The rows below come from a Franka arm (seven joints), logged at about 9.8 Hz.
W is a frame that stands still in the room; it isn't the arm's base.
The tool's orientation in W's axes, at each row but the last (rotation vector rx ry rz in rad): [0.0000, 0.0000, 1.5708]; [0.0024, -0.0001, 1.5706]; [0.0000, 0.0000, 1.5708]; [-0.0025, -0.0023, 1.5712]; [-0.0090, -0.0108, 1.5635]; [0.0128, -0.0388, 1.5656]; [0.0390, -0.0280, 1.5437]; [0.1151, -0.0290, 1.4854]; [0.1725, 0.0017, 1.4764]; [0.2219, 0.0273, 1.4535]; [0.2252, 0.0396, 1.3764]
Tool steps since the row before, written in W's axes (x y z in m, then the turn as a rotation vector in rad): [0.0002, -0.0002, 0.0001, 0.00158, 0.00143, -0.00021]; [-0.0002, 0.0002, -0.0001, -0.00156, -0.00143, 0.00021]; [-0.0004, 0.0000, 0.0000, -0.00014, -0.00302, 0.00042]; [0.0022, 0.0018, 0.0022, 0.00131, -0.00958, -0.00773]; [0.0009, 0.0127, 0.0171, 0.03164, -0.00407, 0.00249]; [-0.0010, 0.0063, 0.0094, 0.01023, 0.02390, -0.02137]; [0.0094, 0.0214, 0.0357, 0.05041, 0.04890, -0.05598]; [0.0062, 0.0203, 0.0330, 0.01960, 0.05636, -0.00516]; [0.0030, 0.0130, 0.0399, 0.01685, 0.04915, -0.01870]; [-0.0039, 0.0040, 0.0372, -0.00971, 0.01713, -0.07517]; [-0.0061, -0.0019, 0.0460, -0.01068, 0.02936, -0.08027]
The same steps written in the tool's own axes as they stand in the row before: [-0.0002, -0.0002, 0.0001, 0.00143, -0.00158, -0.00021]; [0.0002, 0.0002, -0.0001, -0.00143, 0.00156, 0.00021]; [0.0000, 0.0004, 0.0000, -0.00302, 0.00014, 0.00042]; [0.0018, -0.0022, 0.0022, -0.00958, -0.00128, -0.00774]; [0.0127, -0.0010, 0.0171, -0.00384, -0.03170, 0.00209]; [0.0066, 0.0009, 0.0092, 0.02323, -0.00975, -0.02231]; [0.0232, -0.0086, 0.0348, 0.04781, -0.04951, -0.05770]; [0.0237, -0.0026, 0.0312, 0.05714, -0.01525, -0.00947]; [0.0173, 0.0028, 0.0382, 0.04833, -0.01472, -0.02230]; [0.0078, 0.0104, 0.0353, 0.00702, -0.00128, -0.07738]; [0.0017, 0.0139, 0.0443, 0.01823, 0.00087, -0.08418]
